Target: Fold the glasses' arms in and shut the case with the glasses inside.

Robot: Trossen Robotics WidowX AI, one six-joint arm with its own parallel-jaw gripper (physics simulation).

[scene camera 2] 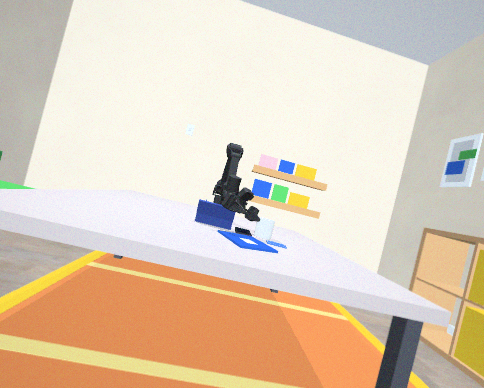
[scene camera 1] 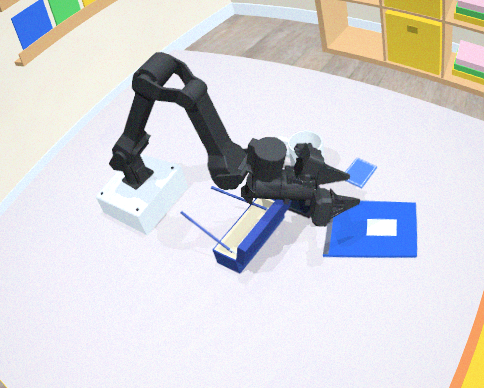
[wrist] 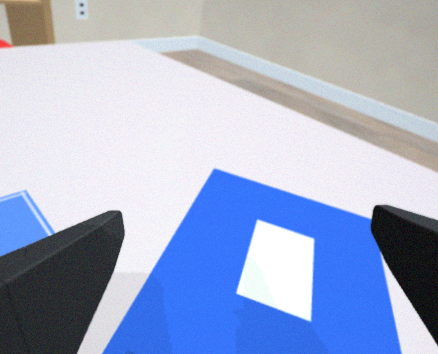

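Seen in the pictures: gripper, fingertip midpoint: (scene camera 2: 252, 217) (scene camera 1: 354, 188) (wrist: 246, 219); arm's base, origin of the base link: (scene camera 1: 137, 176).
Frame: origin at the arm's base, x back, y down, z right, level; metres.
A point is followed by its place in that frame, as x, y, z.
The navy glasses case (scene camera 1: 265, 229) @(-0.365, -0.018, -0.026) (scene camera 2: 215, 215) @(-0.354, 0.016, -0.042) stands open, its lid raised on the side away from the arm's base; its cream inside shows in scene camera 1. The glasses' two thin blue arms (scene camera 1: 199, 226) (scene camera 1: 232, 194) are unfolded and stick out over the case's low edge towards the base. The glasses' front cannot be made out. My gripper (scene camera 1: 354, 189) @(-0.464, -0.026, -0.197) (scene camera 2: 253, 204) (wrist: 246, 219) @(-0.464, -0.026, -0.197) is open and empty, above the table and beyond the case, pointing away from it. The wrist covers part of the case's far end in scene camera 1. The case does not show in the wrist view.
A blue folder (scene camera 1: 350, 214) @(-0.454, 0.057, -0.195) (scene camera 2: 262, 246) @(-0.568, 0.057, -0.250) (wrist: 200, 250) @(-0.499, 0.057, -0.241) with a white label lies below and beyond the fingers. A light blue card (scene camera 1: 361, 172) @(-0.411, 0.060, -0.322) (scene camera 2: 276, 244) @(-0.426, 0.060, -0.319) (wrist: 20, 222) @(-0.422, 0.060, -0.330) lies near it. A white cup (scene camera 1: 306, 141) @(-0.271, 0.010, -0.298) (scene camera 2: 264, 228) @(-0.330, 0.020, -0.266) stands behind the gripper. A black flat object (scene camera 2: 243, 231) @(-0.325, 0.057, -0.179) is mostly hidden.
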